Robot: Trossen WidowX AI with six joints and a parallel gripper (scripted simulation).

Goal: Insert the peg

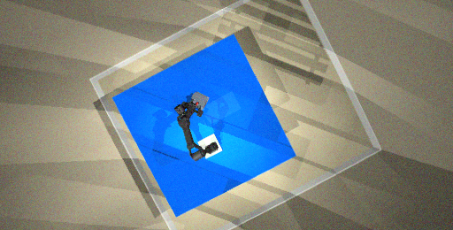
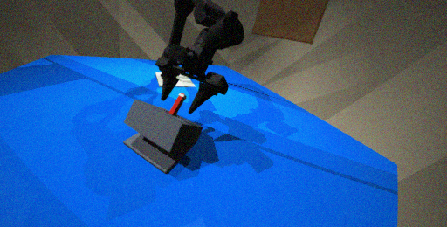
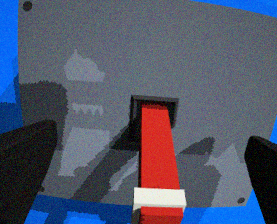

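Now: gripper tip 1 cm past the red peg, 1 cm to the right of it and 1 cm below it. Round my gripper tip: dark hole (1 cm ahead, 1 cm to the right, 2 cm below); then flat grey foot (2 cm ahead, 4 cm to the right, 8 cm below); then grey sloped panel (2 cm ahead, 2 cm to the right, 4 cm below).
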